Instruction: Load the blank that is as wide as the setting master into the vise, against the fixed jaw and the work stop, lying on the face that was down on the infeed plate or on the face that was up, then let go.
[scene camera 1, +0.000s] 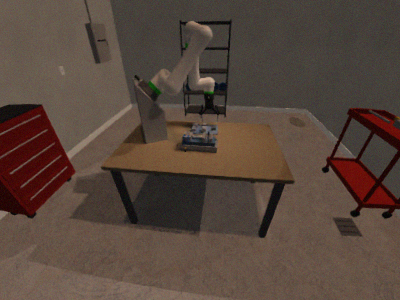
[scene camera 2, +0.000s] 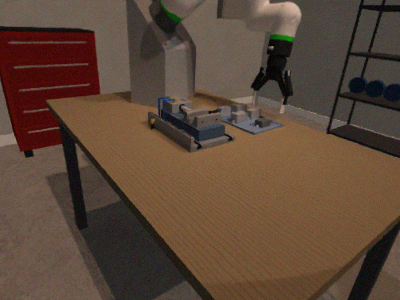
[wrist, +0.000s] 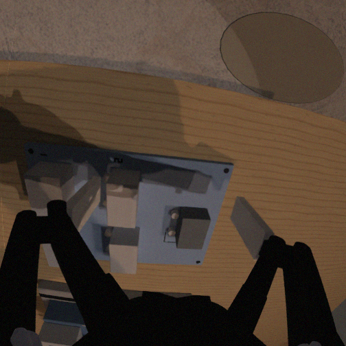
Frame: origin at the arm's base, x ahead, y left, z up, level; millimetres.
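Where they show: gripper, between the fingertips: (scene camera 1: 209, 121) (scene camera 2: 266, 108); arm's base, origin of its link: (scene camera 1: 148, 94) (scene camera 2: 161, 19).
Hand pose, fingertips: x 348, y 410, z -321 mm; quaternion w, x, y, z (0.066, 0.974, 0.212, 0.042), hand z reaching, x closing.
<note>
Each offset is from my fingertips to the top centre of the thing. Level surfaces: height alone.
My gripper (scene camera 1: 210, 117) (scene camera 2: 269, 104) (wrist: 168, 198) is open and empty, above the blue infeed plate {dz -48, dx -11, dy -83 mm} (scene camera 2: 252, 129) (wrist: 152, 215). In the wrist view an upper-middle light grey block (wrist: 122, 202) and a lower-middle one (wrist: 124, 251) stand on the plate between the fingers. An upper-left block (wrist: 47, 185) and a lower-left one, partly hidden, are at the left finger. A darker grey block {dz -23, dx +70, dy -44 mm} (scene camera 2: 262, 121) (wrist: 193, 228) sits by two pins, inside the right finger; I cannot tell surely whether it is the setting master. The vise {dz +43, dx +97, dy -349 mm} (scene camera 1: 200, 140) (scene camera 2: 212, 132) has grey jaws on a blue body; its jaw space is unclear.
The vise's corner (wrist: 62, 312) shows at the wrist view's lower left. The robot's grey pedestal (scene camera 1: 152, 120) (scene camera 2: 145, 60) stands on the wooden table {dz -56 mm} (scene camera 1: 240, 160) (scene camera 2: 240, 200). A red cabinet (scene camera 1: 35, 155) (scene camera 2: 50, 85), a red cart (scene camera 1: 360, 182) and a shelf rack (scene camera 1: 229, 65) stand around.
</note>
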